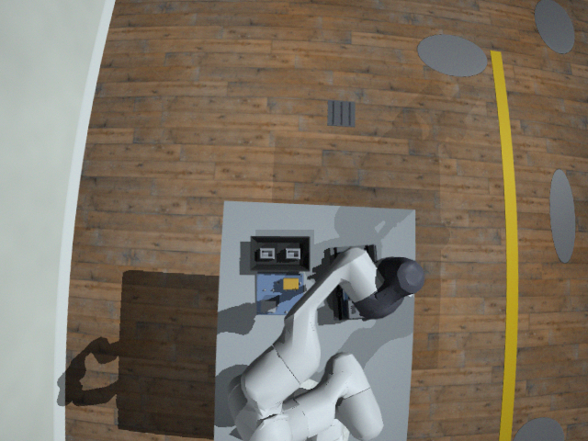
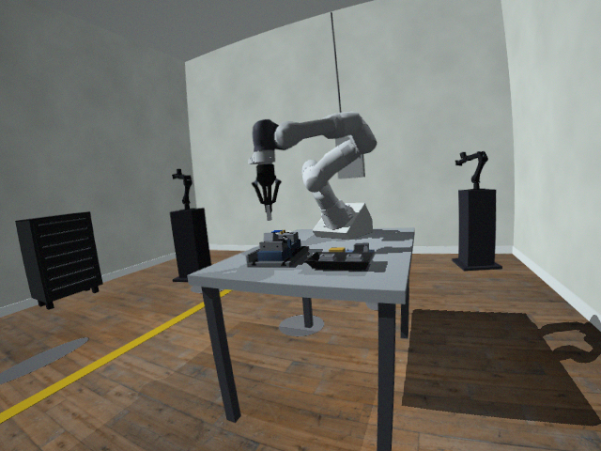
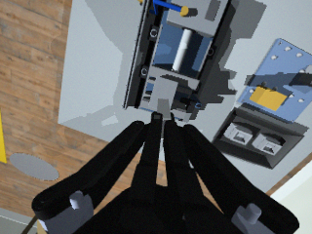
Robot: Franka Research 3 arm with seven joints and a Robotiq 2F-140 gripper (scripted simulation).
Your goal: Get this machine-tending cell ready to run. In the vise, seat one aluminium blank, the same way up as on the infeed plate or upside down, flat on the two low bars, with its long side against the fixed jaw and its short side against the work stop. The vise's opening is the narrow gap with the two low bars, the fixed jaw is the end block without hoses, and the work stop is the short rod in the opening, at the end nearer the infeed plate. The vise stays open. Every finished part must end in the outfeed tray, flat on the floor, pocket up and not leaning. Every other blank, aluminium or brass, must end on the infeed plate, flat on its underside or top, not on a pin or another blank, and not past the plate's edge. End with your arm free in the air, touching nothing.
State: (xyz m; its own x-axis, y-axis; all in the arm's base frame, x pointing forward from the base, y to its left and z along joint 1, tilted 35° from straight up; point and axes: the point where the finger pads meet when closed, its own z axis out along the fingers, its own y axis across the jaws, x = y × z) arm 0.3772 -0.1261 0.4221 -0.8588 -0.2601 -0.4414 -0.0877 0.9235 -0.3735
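My gripper is now 60 mm past the vise, 20 mm to the right of it and 170 mm above it. The rest, counted from my hand: brass blank (20 mm behind, 280 mm to the left, 190 mm below).
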